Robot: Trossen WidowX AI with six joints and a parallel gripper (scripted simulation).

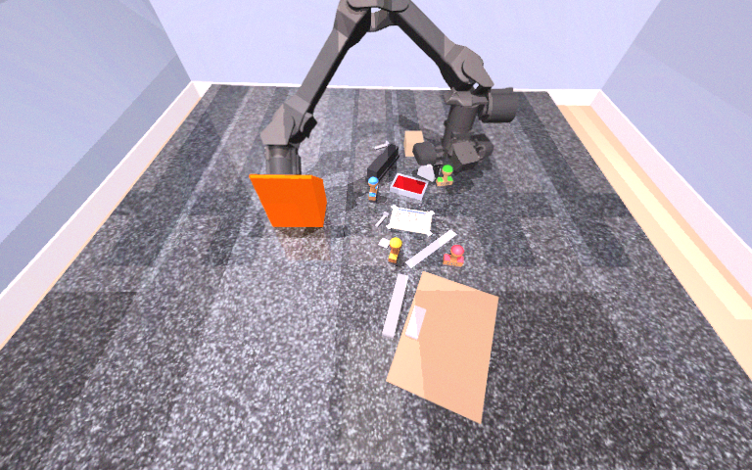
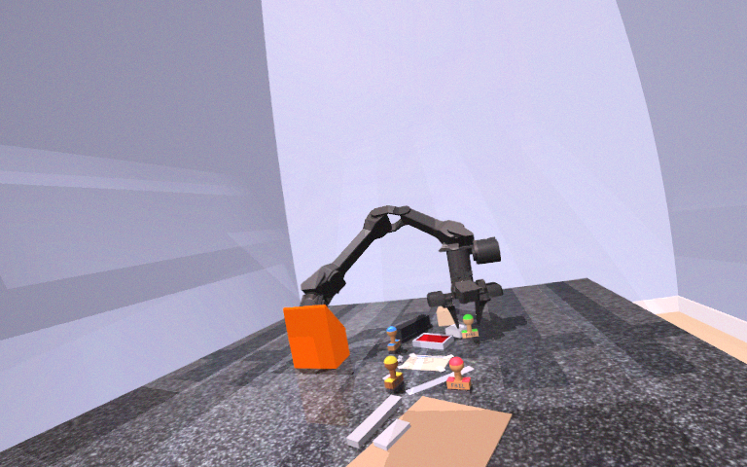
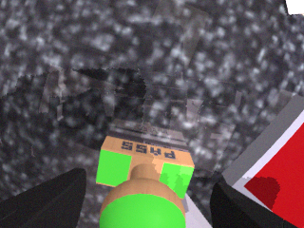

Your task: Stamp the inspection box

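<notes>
The green stamp is 10 mm below my gripper tip. Also, from my gripper tip: small white box 30 mm behind, 50 mm to the left, 20 mm below; then red ink pad 100 mm behind, 30 mm below; then white card 110 mm behind, 120 mm to the right, 40 mm below.
</notes>
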